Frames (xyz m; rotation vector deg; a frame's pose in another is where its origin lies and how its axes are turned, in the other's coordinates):
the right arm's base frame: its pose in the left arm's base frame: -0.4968 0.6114 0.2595 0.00 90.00 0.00
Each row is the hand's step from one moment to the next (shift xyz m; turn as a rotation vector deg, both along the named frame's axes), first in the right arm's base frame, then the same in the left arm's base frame.
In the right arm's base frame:
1: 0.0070 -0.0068 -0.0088 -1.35 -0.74 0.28
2: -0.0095 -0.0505 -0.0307 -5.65 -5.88 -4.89
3: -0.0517 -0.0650 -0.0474 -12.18 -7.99 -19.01
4: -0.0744 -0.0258 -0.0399 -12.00 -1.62 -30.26
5: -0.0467 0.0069 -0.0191 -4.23 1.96 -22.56
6: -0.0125 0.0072 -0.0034 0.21 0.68 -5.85
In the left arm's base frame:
1: -0.0088 -0.0068 -0.0070 0.28 -0.74 1.35
2: -0.0307 -0.0505 0.0095 -4.89 -5.88 5.65
3: -0.0474 -0.0650 0.0517 -19.01 -7.99 12.18
4: -0.0399 -0.0258 0.0744 -30.26 -1.62 12.00
5: -0.0191 0.0069 0.0467 -22.56 1.96 4.23
6: -0.0034 0.0072 0.0125 -5.85 0.68 -0.21

